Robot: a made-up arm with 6 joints.
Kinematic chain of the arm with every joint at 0, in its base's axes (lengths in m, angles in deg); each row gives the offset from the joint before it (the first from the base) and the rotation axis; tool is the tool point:
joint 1: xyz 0 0 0.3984 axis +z
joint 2: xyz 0.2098 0 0 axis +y
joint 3: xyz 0 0 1.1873 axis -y
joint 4: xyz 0 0 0.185 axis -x
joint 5: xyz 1.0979 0 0 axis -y
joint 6: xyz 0.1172 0 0 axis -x
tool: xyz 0 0 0
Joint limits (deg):
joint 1: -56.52..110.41
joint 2: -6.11..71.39
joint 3: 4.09..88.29
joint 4: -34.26..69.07
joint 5: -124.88..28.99
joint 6: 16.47..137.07
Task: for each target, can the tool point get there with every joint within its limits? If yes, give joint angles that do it. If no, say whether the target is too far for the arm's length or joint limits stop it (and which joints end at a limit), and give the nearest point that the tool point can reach.
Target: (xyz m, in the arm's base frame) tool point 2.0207 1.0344 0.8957
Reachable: yes | joints 27.20 47.56 25.70 7.88 -13.06 63.56
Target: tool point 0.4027 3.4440 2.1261
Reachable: no: too far | nearest point 0.2724 2.3300 1.5313 | short by 1.270 m
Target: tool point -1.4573 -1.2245 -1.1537
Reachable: no: joint limits stop it (at a limit: joint 1, joint 2, joint 3) | nearest point 0.9563 -1.5928 -0.2066 | short by 2.619 m
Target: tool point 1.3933 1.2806 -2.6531
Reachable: no: too far | nearest point 1.4192 1.3044 -0.2814 | short by 2.372 m
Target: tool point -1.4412 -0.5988 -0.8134
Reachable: no: joint limits stop it (at a limit: joint 1, joint 2, joint 3, joint 4) | nearest point -0.7024 1.6990 -0.1945 | short by 2.492 m
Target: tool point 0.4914 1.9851 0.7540
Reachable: yes | joints 75.24 46.67 17.37 -15.54 -102.89 76.10
